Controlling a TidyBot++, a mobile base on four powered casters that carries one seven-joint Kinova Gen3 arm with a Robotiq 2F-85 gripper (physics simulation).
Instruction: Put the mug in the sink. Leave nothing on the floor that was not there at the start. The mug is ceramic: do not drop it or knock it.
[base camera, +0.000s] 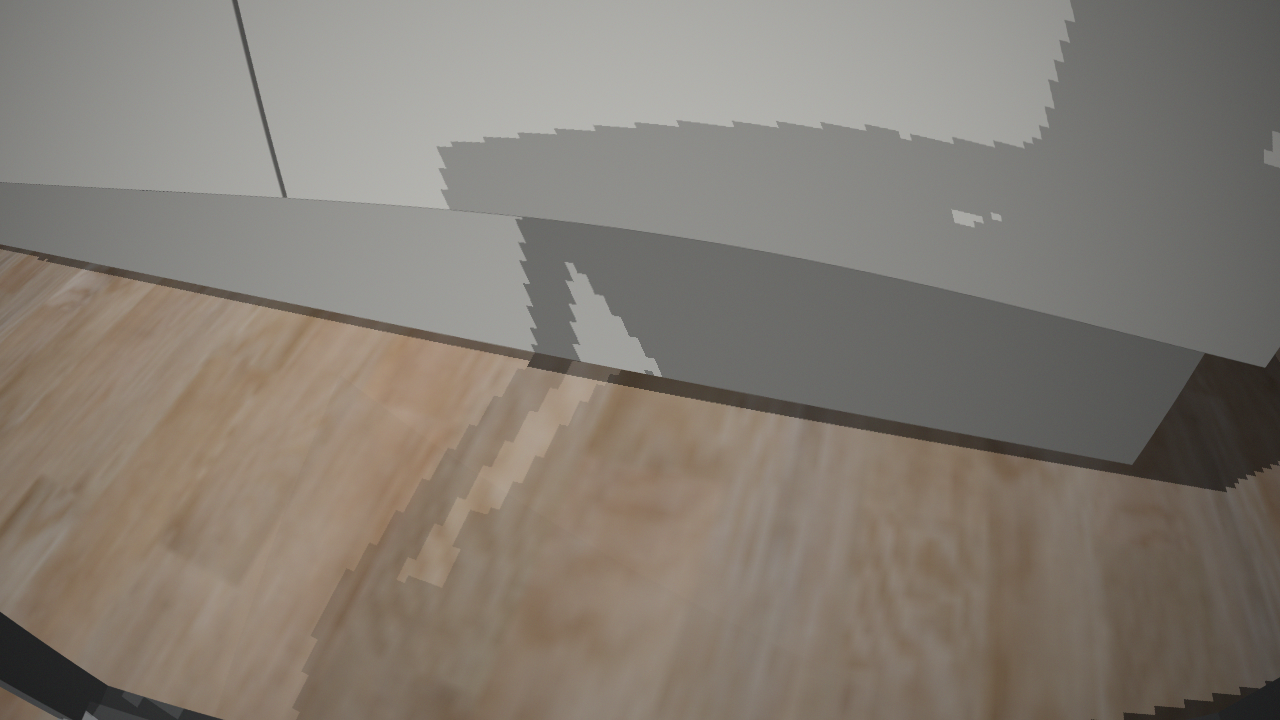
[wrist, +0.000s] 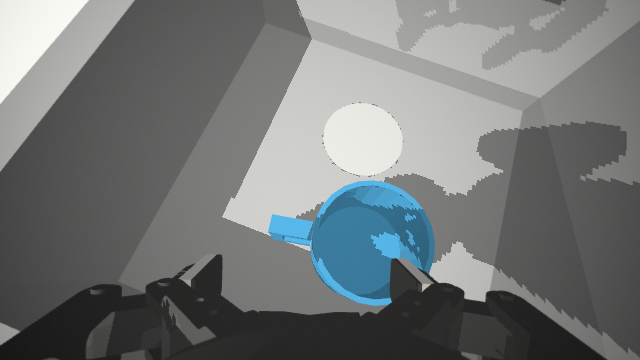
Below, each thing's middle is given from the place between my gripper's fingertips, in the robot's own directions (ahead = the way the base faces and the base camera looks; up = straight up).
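There is the blue mug (wrist: 359, 229), which I see 30 mm ahead of my hand and 30 mm to the right of it, and 100 mm below it.
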